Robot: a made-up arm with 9 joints. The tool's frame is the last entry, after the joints.
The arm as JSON. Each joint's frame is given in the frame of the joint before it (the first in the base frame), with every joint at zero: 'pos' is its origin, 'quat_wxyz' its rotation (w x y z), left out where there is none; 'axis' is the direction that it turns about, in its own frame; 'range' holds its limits. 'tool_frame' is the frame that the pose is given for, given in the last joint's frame.
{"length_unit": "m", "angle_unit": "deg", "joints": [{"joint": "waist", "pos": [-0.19, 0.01, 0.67], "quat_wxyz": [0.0, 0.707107, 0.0, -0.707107], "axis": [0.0, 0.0, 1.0], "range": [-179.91, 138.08]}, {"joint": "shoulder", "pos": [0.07, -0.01, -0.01], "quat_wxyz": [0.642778, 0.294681, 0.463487, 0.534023], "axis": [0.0, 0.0, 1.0], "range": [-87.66, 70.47]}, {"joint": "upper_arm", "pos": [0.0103, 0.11, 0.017], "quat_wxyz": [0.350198, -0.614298, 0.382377, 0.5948], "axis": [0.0, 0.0, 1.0], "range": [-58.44, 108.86]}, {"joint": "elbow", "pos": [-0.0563, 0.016, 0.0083], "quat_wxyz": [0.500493, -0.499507, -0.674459, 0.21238], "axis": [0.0, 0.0, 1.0], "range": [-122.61, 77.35]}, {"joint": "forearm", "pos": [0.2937, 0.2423, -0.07], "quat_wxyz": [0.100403, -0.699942, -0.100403, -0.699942], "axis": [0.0, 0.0, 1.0], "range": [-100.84, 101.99]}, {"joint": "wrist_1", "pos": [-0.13, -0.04, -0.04], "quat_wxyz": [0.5, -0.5, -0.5, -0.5], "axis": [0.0, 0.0, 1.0], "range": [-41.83, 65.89]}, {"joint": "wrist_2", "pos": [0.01, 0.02, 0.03], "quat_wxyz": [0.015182, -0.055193, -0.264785, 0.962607], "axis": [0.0, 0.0, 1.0], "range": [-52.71, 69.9]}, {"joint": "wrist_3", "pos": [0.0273, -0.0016, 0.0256], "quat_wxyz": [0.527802, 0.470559, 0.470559, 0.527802], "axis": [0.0, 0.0, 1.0], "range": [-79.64, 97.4]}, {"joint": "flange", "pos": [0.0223, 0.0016, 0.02], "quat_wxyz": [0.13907, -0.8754, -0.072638, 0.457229], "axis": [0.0, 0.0, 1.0], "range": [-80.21, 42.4]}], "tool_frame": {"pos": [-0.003, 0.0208, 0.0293], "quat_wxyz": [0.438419, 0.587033, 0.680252, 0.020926]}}
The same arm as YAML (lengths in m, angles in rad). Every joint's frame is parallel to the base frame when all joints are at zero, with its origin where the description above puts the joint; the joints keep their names.
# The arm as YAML. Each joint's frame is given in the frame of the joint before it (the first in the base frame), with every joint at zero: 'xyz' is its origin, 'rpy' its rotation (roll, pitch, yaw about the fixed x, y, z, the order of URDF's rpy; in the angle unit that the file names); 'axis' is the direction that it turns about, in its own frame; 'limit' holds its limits. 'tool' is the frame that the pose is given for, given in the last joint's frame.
units:
  length: m
  angle: rad
joints:
  - name: waist
    type: revolute
    origin:
      xyz: [-0.19, 0.01, 0.67]
      rpy: [0.0, 0.0, 0.0]
    axis: [-1.0, 0.0, 0.0]
    limit:
      lower: -3.14
      upper: 2.41
  - name: shoulder
    type: revolute
    origin:
      xyz: [0.01, 0.01, -0.07]
      rpy: [0.0, 0.0, 0.0]
    axis: [-0.396687, -0.116196, -0.91057]
    limit:
      lower: -1.53
      upper: 1.2299
  - name: upper_arm
    type: revolute
    origin:
      xyz: [-0.1, -0.04, 0.03]
      rpy: [0.0, 0.0, 0.0]
    axis: [-0.884907, 0.223202, 0.408803]
    limit:
      lower: -1.02
      upper: 1.9
  - name: elbow
    type: revolute
    origin:
      xyz: [-0.0299, 0.01, -0.05]
      rpy: [0.0, 0.0, 0.0]
    axis: [0.0, 0.0, -1.0]
    limit:
      lower: -2.1399
      upper: 1.35
  - name: forearm
    type: revolute
    origin:
      xyz: [0.15, 0.35, 0.07]
      rpy: [0.0, 0.0, 0.0]
    axis: [0.0, 1.0, 0.0]
    limit:
      lower: -1.76
      upper: 1.7801
  - name: wrist_1
    type: revolute
    origin:
      xyz: [0.04, -0.04, 0.13]
      rpy: [0.0, 0.0, 0.0]
    axis: [-1.0, 0.0, 0.0]
    limit:
      lower: -0.7301
      upper: 1.15
  - name: wrist_2
    type: revolute
    origin:
      xyz: [-0.03, 0.01, -0.02]
      rpy: [0.0, 0.0, 0.0]
    axis: [-0.853686, -0.114298, 0.508091]
    limit:
      lower: -0.92
      upper: 1.22
  - name: wrist_3
    type: revolute
    origin:
      xyz: [-0.02, -0.03, 0.01]
      rpy: [0.0, 0.0, 0.0]
    axis: [0.0, -1.0, 0.0]
    limit:
      lower: -1.39
      upper: 1.7
  - name: flange
    type: revolute
    origin:
      xyz: [0.01, -0.02, 0.02]
      rpy: [0.0, 0.0, 0.0]
    axis: [-0.571902, 0.543202, -0.614702]
    limit:
      lower: -1.3999
      upper: 0.74
tool:
  origin:
    xyz: [0.0, 0.02, -0.03]
    rpy: [0.0, 0.0, 0.0]

